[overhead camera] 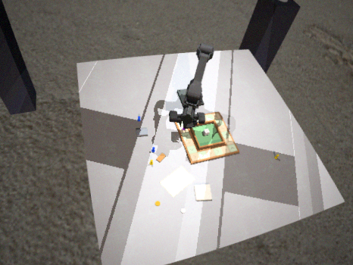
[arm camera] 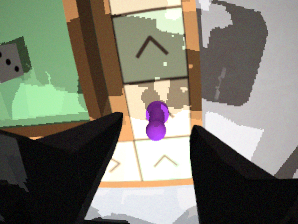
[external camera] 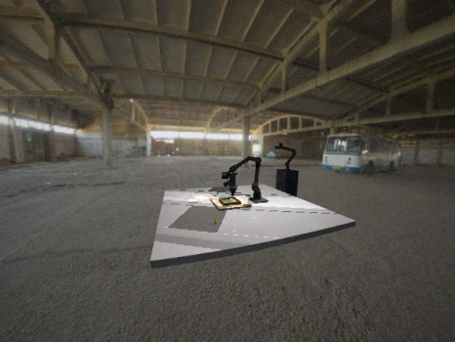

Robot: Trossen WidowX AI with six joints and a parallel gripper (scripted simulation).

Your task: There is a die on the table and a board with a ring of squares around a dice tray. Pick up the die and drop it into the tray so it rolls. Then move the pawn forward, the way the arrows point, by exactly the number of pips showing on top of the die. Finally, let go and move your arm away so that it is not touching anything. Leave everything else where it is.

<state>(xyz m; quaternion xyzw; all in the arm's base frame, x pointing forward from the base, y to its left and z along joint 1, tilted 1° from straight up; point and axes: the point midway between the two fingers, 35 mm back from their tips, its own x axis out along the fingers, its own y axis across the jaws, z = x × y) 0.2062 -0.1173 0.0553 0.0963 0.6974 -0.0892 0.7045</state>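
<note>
The purple pawn is 1 cm below my gripper tip. The rest, counted from my gripper tip: die 5 cm ahead, 11 cm to the left, 1 cm below; then green dice tray 6 cm ahead, 11 cm to the left, 3 cm below; then orange block 14 cm ahead, 17 cm to the right, 3 cm below.
</note>
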